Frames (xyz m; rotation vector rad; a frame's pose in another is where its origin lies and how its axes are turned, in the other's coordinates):
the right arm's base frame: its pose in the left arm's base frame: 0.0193 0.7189 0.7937 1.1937 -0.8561 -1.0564
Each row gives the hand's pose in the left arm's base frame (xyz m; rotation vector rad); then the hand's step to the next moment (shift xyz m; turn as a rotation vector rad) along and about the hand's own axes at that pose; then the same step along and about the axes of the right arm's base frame.
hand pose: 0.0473 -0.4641 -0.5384 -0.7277 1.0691 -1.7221
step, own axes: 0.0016 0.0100 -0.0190 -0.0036 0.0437 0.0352
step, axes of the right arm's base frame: -0.0065 -0.0192 0.0074 0.0300 -0.0151 -0.0451
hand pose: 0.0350 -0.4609 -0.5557 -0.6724 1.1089 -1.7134
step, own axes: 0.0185 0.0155 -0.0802 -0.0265 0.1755 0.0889
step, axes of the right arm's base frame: -0.0297 -0.0606 0.0497 0.0802 -0.0885 -0.1586
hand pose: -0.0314 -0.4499 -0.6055 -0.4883 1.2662 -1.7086
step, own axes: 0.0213 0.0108 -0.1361 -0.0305 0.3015 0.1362
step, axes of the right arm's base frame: -0.0829 -0.0834 0.0725 0.1357 -0.1651 -0.2544
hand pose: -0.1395 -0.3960 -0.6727 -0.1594 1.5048 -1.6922
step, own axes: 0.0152 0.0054 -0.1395 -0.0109 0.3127 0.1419
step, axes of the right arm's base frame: -0.1182 -0.0602 0.0461 0.1503 -0.1825 -0.2493
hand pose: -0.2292 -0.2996 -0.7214 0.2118 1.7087 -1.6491
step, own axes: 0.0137 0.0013 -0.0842 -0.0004 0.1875 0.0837
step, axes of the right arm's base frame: -0.0813 -0.0219 0.0139 0.0896 -0.1141 -0.1453
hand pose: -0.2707 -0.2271 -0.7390 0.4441 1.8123 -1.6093
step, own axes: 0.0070 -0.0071 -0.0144 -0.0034 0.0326 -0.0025
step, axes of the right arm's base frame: -0.0149 -0.0011 0.0091 -0.0013 -0.0170 -0.0281
